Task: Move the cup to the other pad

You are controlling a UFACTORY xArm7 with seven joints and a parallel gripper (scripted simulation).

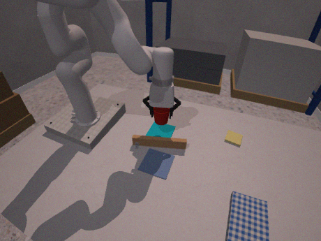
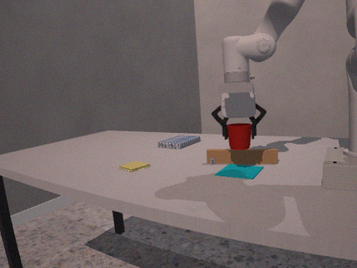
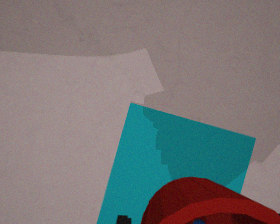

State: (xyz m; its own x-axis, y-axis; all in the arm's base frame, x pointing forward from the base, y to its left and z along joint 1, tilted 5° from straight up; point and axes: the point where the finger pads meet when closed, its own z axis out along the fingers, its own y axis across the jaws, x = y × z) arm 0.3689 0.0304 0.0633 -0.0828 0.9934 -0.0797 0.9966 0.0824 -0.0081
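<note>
Now: the yellow marble 30 mm below my hand and 10 mm to the right of it. Round my hand: red cup: 20 mm below; wooden rail: 100 mm below, 90 mm to the right, 10 mm ahead; teal pad: 120 mm below, 10 mm to the left.
</note>
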